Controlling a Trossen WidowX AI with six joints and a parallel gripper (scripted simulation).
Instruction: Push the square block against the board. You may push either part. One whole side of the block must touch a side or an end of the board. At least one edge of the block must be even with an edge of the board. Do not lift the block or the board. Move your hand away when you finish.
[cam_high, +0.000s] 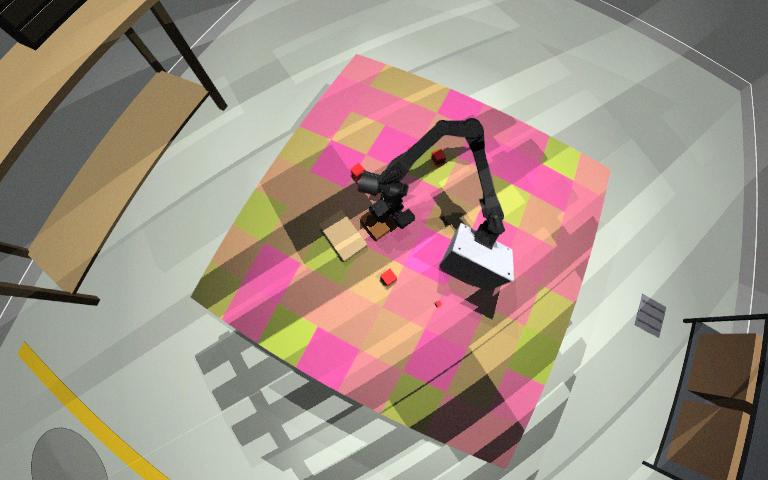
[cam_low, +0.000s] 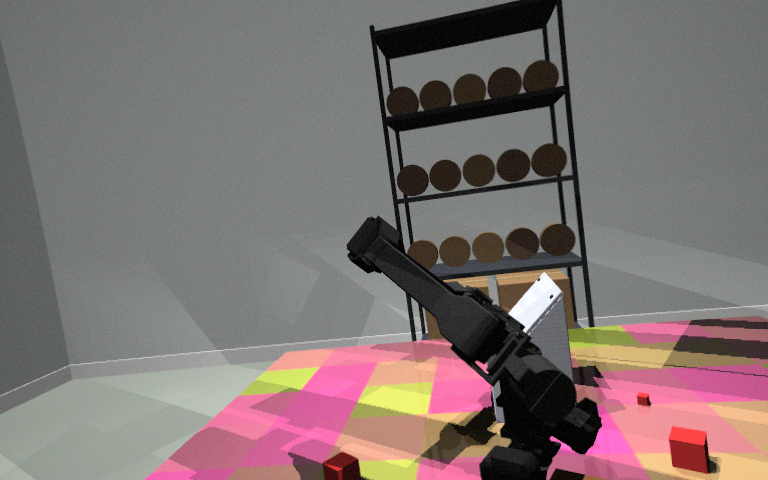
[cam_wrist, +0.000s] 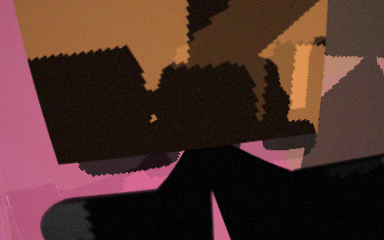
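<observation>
My gripper tip is 2 cm short of the square block, 6 cm to the right of it and 1 cm below it. The rest, counted from my gripper tip: tan board 10 cm ahead, 16 cm to the left, 1 cm above.
</observation>
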